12 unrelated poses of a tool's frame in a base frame.
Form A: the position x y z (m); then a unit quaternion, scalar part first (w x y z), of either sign.
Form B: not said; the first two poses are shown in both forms.
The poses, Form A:
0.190, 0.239, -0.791, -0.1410, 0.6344, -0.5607, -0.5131
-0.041, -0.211, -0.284, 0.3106, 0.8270, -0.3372, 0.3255
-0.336, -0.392, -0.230, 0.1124, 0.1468, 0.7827, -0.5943
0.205, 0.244, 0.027, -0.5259, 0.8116, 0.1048, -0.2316
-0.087, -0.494, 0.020, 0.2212, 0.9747, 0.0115, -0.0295
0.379, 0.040, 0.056, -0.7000, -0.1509, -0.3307, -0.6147
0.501, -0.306, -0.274, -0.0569, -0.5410, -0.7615, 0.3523
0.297, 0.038, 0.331, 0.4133, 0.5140, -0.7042, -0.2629
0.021, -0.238, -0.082, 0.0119, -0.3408, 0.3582, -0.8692
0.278, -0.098, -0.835, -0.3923, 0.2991, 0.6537, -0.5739
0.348, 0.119, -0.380, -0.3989, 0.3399, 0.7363, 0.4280
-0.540, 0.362, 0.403, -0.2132, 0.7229, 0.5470, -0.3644
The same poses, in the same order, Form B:
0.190, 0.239, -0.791, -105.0, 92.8, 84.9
-0.041, -0.211, -0.284, 125.1, -51.0, 49.2
-0.336, -0.392, -0.230, 24.7, 131.6, -99.9
0.205, 0.244, 0.027, -111.2, -14.4, 31.7
-0.087, -0.494, 0.020, 154.4, 1.8, -4.7
0.379, 0.040, 0.056, 19.3, 42.2, 78.5
0.501, -0.306, -0.274, 94.0, 132.3, -61.2
0.297, 0.038, 0.331, 74.0, -101.4, -37.9
0.021, -0.238, -0.082, -60.9, 64.0, -155.3
0.278, -0.098, -0.835, -43.5, -95.1, 83.5
0.348, 0.119, -0.380, -49.3, -106.8, -62.1
-0.540, 0.362, 0.403, -115.0, -87.0, 58.0

